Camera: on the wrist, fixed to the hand. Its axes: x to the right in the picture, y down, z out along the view.
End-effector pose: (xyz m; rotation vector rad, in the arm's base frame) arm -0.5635 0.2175 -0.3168 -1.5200 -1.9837 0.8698
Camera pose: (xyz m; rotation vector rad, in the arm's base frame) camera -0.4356 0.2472 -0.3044 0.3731 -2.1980 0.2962
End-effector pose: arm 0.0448 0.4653 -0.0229 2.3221 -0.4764 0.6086
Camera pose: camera -0.0283 0.4829 0.0854 2.0609 1.3544 -0.2001
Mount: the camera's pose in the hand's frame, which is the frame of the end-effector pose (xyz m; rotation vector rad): -0.0045 0.0796 -0.1050 0.1836 -0.0363 -1.5767
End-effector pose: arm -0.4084 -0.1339 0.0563 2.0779 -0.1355 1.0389
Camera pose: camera -0.5103 -0.1163 0.1381 1.5772 1.3798 -0.0049
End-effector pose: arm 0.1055 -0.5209 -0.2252 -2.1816 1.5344 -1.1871
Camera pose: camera -0.0249 -0.5242 -0.2060 2.5674 0.5633 1.1356
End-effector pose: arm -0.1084 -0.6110 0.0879 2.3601 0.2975 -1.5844
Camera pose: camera 0.0068 -0.6497 0.1390 -1.2992 -1.5594 1.3089
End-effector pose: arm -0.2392 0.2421 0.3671 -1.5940 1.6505 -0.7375
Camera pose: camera -0.3710 0.2444 0.3643 -2.5310 -0.0540 -1.4587
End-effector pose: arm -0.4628 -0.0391 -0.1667 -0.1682 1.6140 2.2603
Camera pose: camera -0.4982 -0.1608 -0.1303 -0.9294 0.9359 0.8621
